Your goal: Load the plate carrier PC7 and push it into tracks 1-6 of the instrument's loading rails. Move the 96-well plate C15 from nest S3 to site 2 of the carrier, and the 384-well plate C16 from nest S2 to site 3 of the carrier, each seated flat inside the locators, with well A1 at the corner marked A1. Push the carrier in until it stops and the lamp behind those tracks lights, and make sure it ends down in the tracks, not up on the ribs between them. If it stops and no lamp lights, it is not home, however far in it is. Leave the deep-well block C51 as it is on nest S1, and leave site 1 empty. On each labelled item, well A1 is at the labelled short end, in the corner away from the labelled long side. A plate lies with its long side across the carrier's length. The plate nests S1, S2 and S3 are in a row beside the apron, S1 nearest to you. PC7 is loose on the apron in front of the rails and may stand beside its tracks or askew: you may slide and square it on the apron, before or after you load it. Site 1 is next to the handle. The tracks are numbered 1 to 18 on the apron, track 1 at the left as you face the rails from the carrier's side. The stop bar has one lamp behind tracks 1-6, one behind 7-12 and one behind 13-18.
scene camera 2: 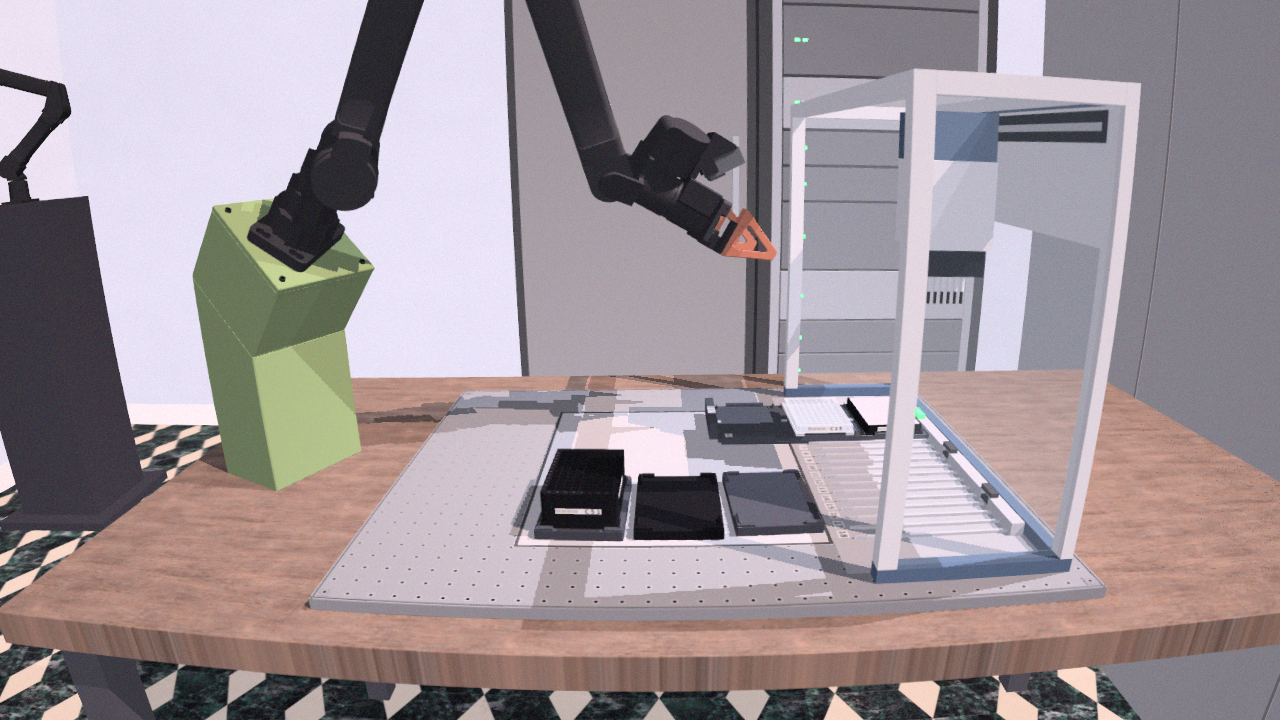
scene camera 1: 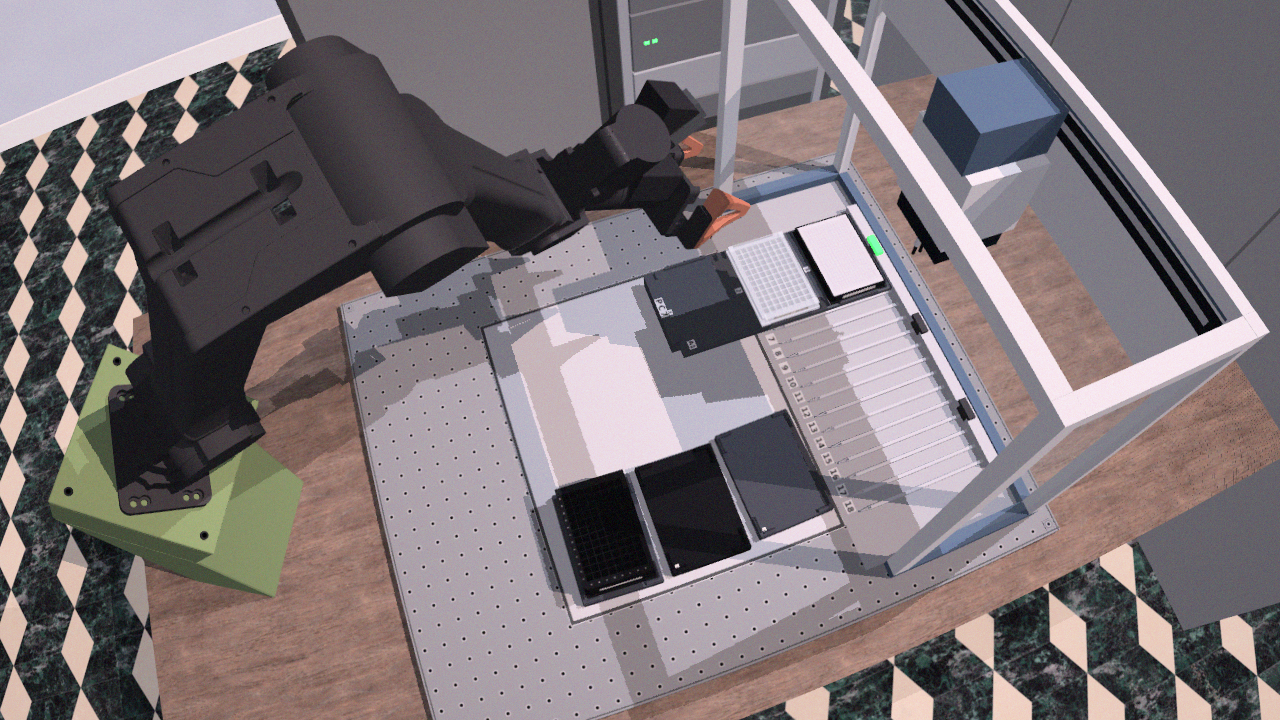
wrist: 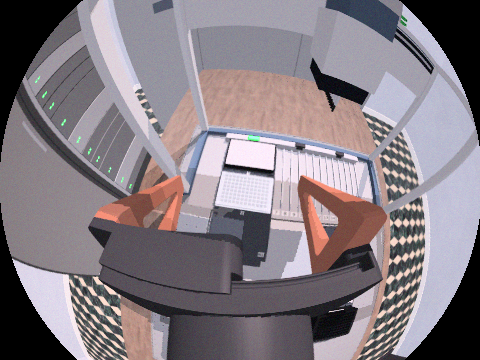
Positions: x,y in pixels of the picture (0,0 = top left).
Labels:
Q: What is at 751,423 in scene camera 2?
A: A dark carrier PC7.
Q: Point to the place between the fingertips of the gripper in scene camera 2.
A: At 764,251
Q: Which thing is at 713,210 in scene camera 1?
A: The gripper.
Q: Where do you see a white 96-well plate C15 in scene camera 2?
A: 824,414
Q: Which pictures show the dark carrier PC7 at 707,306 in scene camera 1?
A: Scene camera 2, scene camera 1 and the wrist view: all of them.

